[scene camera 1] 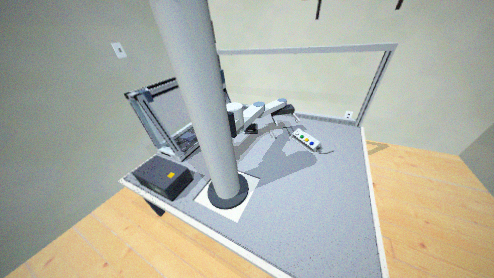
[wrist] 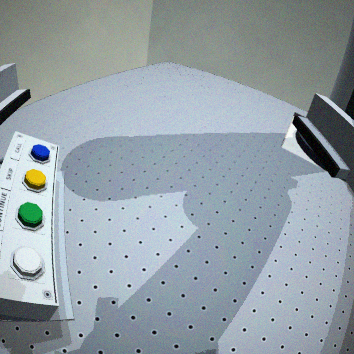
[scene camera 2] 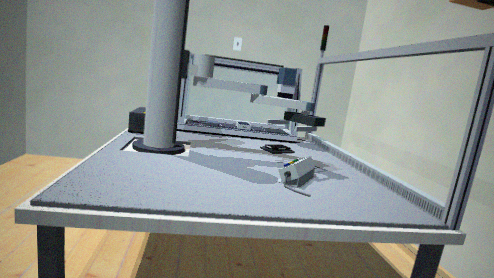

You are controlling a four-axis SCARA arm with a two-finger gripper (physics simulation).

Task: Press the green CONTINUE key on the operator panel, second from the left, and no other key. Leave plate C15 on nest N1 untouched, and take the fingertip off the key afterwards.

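Frame: origin at the arm's base, x left, y back, z up, level; metres.
Where they show: gripper, fingertip midpoint: (scene camera 1: 288, 123) (wrist: 162, 80) (scene camera 2: 281, 125); arm's base, origin of the base link: (scene camera 1: 228, 189) (scene camera 2: 158, 148).
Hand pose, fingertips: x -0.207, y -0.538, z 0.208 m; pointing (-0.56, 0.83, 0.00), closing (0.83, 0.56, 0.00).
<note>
Things, the pixels of their top centre, and the offset from my fingertips.
- operator panel, middle of its top: (wrist: 7, 184) (scene camera 2: 299, 158) (scene camera 1: 306, 135) dx -0.135, dy -0.060, dz -0.112 m
- white key, middle of its top: (wrist: 21, 255) dx -0.062, dy -0.087, dz -0.121 m
- yellow key, middle of its top: (wrist: 31, 172) (scene camera 1: 306, 138) dx -0.142, dy -0.027, dz -0.121 m
- blue key, middle of its top: (wrist: 37, 146) (scene camera 1: 312, 142) dx -0.182, dy +0.003, dz -0.121 m
The operator panel (scene camera 1: 317, 147) (scene camera 2: 301, 174) (wrist: 47, 197) is a sloped white box. Its green CONTINUE key (scene camera 1: 302, 136) (wrist: 30, 214) stands between the white key (wrist: 27, 261) and the yellow key (scene camera 1: 307, 140) (wrist: 35, 178); the blue key (scene camera 1: 312, 143) (wrist: 40, 152) is at the far end. My gripper (scene camera 1: 286, 120) (scene camera 2: 290, 125) (wrist: 162, 80) is open and empty, above the table and apart from the panel. In the wrist view the panel is low left, its labels partly cut off. A dark, low nest-like item (scene camera 1: 251, 129) (scene camera 2: 277, 148) lies near the arm; its label and plate C15 cannot be told apart.
The arm's column (scene camera 1: 202, 100) (scene camera 2: 165, 75) stands on a round base. A dark box (scene camera 1: 162, 176) (scene camera 2: 136, 121) is near a table corner. A metal-framed unit (scene camera 1: 145, 122) (scene camera 2: 184, 107) stands at the back, and a framed clear screen (scene camera 1: 310, 50) (scene camera 2: 415, 48) along one side. A cable leaves the panel.
</note>
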